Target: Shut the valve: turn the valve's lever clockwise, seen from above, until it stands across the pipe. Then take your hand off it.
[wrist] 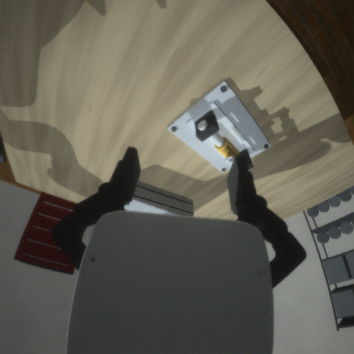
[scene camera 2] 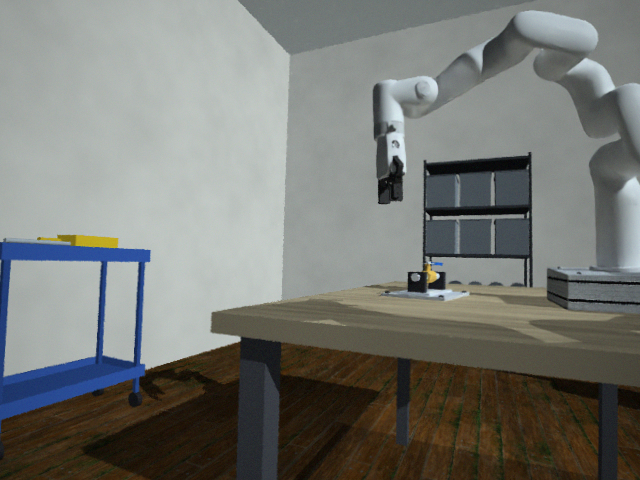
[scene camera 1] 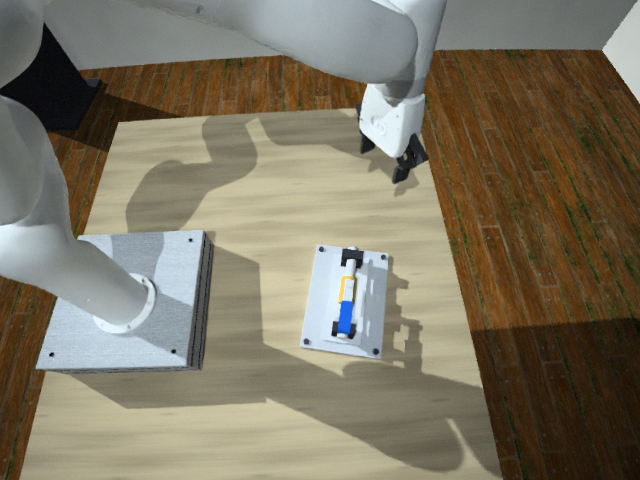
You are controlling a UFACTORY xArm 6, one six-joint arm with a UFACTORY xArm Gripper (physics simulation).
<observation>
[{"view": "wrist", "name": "my gripper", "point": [184, 162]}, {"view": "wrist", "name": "pale base plate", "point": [222, 95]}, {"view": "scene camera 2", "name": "my gripper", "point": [390, 202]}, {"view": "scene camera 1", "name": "my gripper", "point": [382, 164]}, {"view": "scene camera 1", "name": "pale base plate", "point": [373, 320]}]
</observation>
